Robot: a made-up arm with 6 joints.
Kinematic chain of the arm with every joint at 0, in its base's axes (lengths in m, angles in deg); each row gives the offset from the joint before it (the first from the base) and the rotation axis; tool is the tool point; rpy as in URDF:
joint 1: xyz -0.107 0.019 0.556 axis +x
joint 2: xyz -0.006 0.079 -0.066 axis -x
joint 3: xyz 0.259 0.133 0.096 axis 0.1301 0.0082 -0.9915
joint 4: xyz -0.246 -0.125 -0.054 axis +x
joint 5: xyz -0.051 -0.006 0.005 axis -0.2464 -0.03 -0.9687
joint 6: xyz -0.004 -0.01 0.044 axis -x
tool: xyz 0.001 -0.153 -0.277 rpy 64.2 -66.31 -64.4
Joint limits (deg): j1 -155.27..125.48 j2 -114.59..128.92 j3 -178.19..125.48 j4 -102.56..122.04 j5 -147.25..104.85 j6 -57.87..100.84
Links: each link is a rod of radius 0.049 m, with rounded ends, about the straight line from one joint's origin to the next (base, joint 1, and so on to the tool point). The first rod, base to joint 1, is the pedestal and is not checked.
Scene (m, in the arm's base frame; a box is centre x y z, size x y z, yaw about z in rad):
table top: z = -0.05
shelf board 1: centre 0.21 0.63 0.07 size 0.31 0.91 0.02 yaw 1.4
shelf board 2: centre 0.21 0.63 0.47 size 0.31 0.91 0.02 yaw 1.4
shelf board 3: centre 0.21 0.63 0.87 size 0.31 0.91 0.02 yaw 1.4
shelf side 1: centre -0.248 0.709 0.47 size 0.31 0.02 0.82 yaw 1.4
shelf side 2: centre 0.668 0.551 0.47 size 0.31 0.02 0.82 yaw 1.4
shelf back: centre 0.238 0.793 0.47 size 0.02 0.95 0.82 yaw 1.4
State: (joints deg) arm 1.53 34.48 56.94 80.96 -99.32 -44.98
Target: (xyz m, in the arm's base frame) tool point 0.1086 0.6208 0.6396
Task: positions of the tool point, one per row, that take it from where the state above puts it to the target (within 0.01 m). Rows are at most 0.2 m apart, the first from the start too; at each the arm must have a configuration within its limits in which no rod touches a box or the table.
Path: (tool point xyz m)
1: -0.0508 0.5422 0.2490
2: -0.0644 0.4615 0.2485
3: -0.0640 0.3771 0.2531
4: -0.0184 0.4220 0.3896
5: 0.0226 0.4055 0.5290
6: 0.0589 0.3326 0.6396
7: 0.0467 0.4051 0.6482
8: 0.0511 0.4804 0.6503
9: 0.0721 0.5536 0.6471
10: 0.1086 0.6208 0.6395

